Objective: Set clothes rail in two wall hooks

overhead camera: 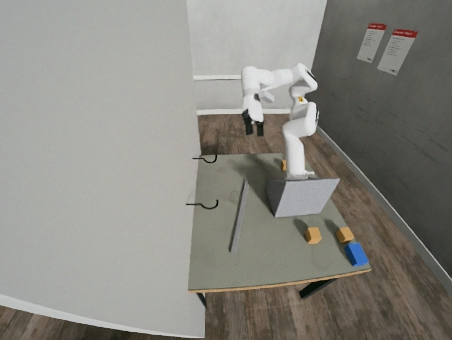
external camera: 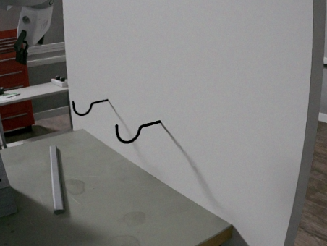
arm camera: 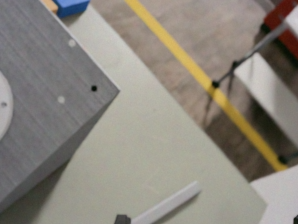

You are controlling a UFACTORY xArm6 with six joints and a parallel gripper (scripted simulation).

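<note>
The grey clothes rail lies 410 mm below my hand, 110 mm to the left of it and 30 mm ahead of it. Also, from my hand: blue block 500 mm behind, 400 mm below, 340 mm to the left; then white wall panel 320 mm ahead, 60 mm to the left, 10 mm above.
</note>
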